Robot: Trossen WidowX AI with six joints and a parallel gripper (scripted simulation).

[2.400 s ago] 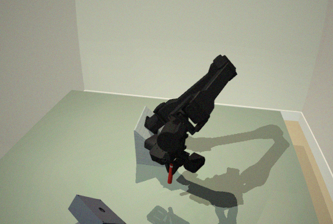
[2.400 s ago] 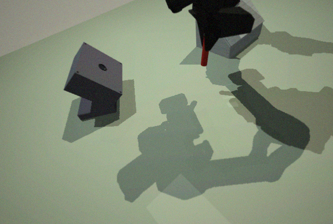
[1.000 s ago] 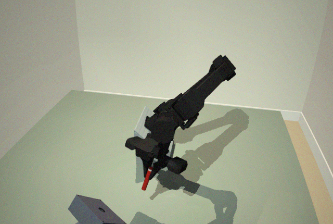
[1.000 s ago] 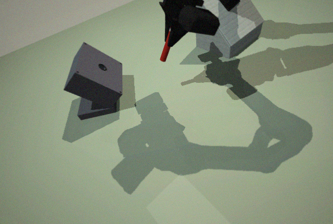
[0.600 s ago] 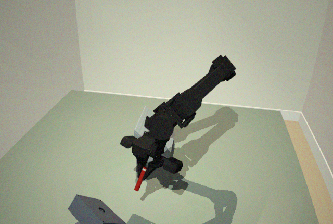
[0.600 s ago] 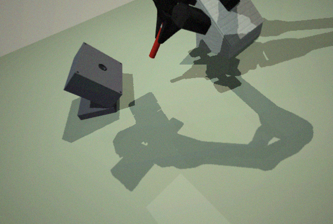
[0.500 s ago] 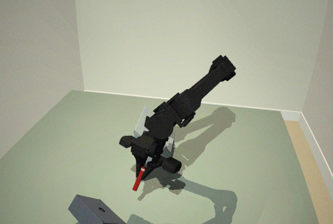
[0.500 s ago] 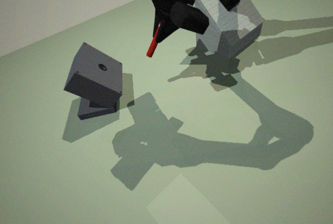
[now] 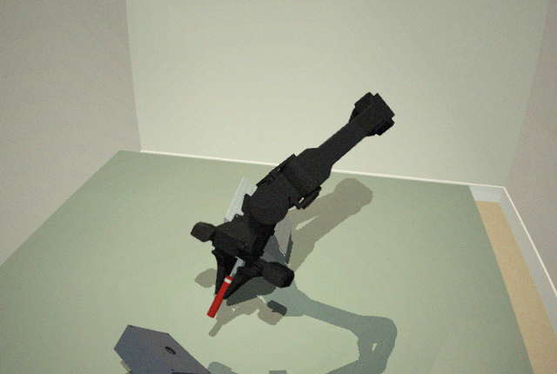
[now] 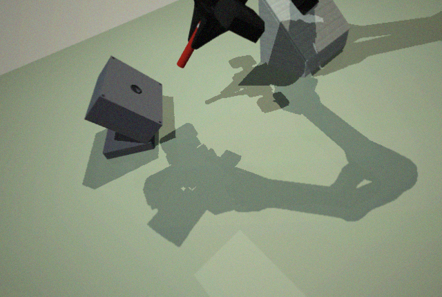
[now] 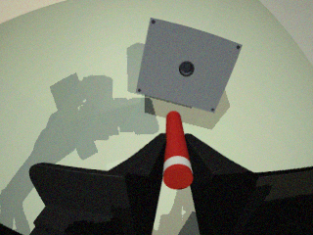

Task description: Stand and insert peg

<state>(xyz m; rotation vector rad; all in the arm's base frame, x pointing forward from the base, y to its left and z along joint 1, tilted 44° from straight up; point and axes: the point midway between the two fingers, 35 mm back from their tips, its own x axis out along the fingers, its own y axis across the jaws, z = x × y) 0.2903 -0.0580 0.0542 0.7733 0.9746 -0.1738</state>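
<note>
My gripper tip is 100 mm short of the dark sloped panel, 90 mm to the left of it and 80 mm above it. Round my gripper tip: red peg (10 mm to the left, 10 mm behind, 10 mm above).
</note>
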